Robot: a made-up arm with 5 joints.
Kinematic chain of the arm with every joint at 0, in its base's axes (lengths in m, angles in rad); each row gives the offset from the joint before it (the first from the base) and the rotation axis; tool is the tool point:
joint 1: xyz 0 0 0.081 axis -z
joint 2: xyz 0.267 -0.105 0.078 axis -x
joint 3: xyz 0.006 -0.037 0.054 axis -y
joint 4: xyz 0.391 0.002 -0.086 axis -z
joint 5: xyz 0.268 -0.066 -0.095 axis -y
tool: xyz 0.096 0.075 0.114
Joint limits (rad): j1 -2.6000..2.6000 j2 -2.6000..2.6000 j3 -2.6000..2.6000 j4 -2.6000..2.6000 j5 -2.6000..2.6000
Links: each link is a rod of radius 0.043 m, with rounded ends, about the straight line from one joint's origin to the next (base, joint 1, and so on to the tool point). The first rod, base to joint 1, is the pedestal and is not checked.
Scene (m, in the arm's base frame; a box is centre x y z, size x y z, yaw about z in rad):
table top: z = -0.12
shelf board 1: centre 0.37 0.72 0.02 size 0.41 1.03 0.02 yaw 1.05
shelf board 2: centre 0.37 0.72 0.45 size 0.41 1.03 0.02 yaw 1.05
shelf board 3: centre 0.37 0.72 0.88 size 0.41 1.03 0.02 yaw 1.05
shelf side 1: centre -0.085 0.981 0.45 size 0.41 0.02 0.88 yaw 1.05
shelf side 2: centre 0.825 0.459 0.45 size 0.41 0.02 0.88 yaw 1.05
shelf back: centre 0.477 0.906 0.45 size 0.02 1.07 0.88 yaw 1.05
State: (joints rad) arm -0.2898 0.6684 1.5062 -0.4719 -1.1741
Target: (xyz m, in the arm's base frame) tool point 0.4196 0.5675 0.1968
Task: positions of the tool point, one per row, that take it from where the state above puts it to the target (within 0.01 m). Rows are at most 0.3 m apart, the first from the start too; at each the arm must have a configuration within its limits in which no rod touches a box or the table.
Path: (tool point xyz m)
1: 0.3149 0.5417 0.7122
2: 0.2554 0.4416 0.7111
3: 0.2098 0.3515 0.6803
4: 0.2548 0.4165 0.4244
5: 0.2977 0.3550 0.1968
6: 0.3401 0.4725 0.1997
7: 0.4196 0.5675 0.1968

